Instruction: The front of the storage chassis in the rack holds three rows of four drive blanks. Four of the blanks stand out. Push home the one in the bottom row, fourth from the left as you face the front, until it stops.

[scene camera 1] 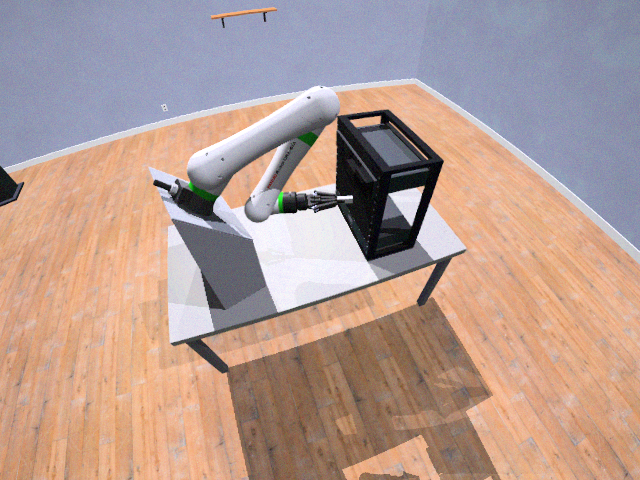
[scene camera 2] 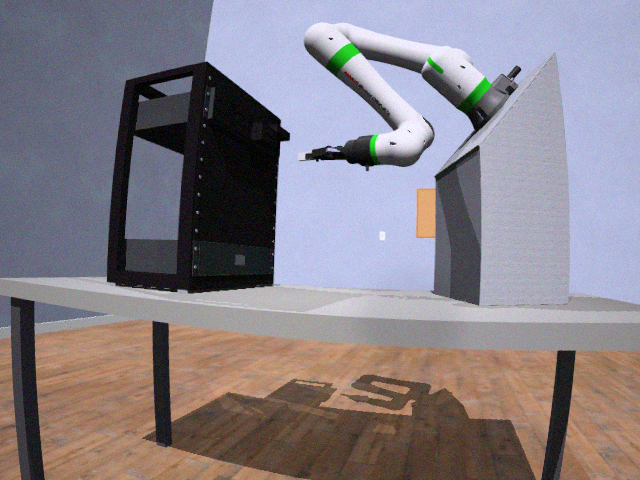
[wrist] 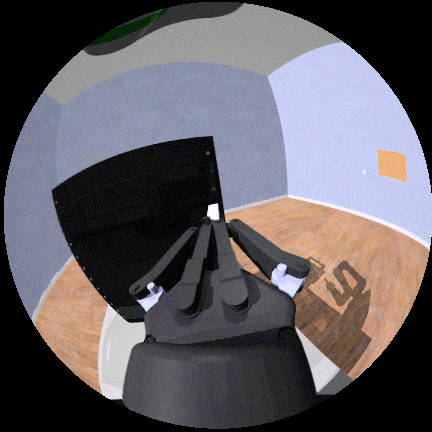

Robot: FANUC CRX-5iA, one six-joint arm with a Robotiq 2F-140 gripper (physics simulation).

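Places are measured from the arm's base along level axes (x back, y right, z up), in centimetres.
Where they show: gripper, between the fingertips: (scene camera 1: 352,199) (scene camera 2: 299,157) (wrist: 214,211); arm's base, origin of its link: (scene camera 1: 195,204) (scene camera 2: 493,113).
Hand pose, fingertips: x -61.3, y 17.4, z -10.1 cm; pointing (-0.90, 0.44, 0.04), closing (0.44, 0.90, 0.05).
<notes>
Things, the pixels of their top centre, and the offset from my fingertips.
- black rack, centre of its top: (scene camera 2: 212,100) (wrist: 128,163) (scene camera 1: 384,135) dx -26.3, dy -16.4, dz +16.0 cm
- dark panel, centre of its top: (scene camera 2: 238,244) (scene camera 1: 351,213) dx -13.0, dy -18.4, dz -30.6 cm
The black rack (scene camera 1: 409,167) (scene camera 2: 187,206) (wrist: 213,175) stands on the table. The storage chassis (scene camera 1: 390,146) (scene camera 2: 163,110) sits in its upper part. The chassis front is almost black in all views; the separate blanks, including the bottom-row fourth one, cannot be told apart. Dark parts stick out of the front near the top in both scene views. My gripper (scene camera 1: 345,198) (scene camera 2: 302,156) (wrist: 214,211) is shut and empty, with pale fingertips pointing at the rack. In the second scene view it is apart from the front and lower than the parts sticking out. In the wrist view its tips overlap the front's right edge.
A dark panel (scene camera 2: 219,258) with a small grey patch fills the rack's bottom. The arm is mounted on a grey slanted pedestal (scene camera 1: 232,258) (scene camera 2: 522,217) at the other end of the white table (scene camera 1: 310,281) (scene camera 2: 361,322).
</notes>
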